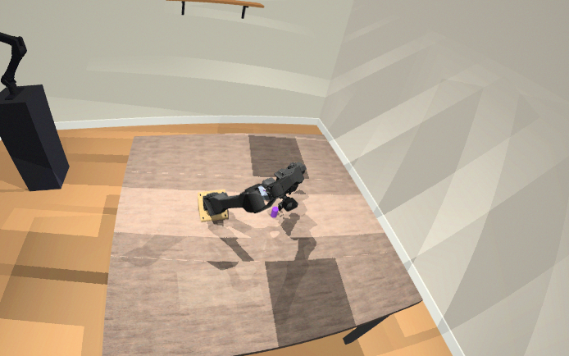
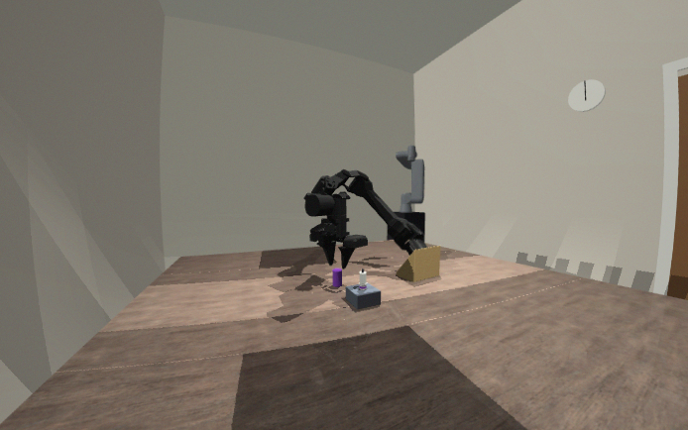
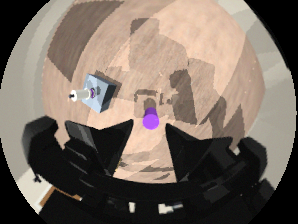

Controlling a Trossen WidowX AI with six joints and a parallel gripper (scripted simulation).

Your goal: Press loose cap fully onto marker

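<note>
The purple cap lies 3 cm below my gripper tip. The rest, counted from my gripper tip: grey-blue holder block: 1 cm behind, 13 cm to the left, 4 cm below.
</note>
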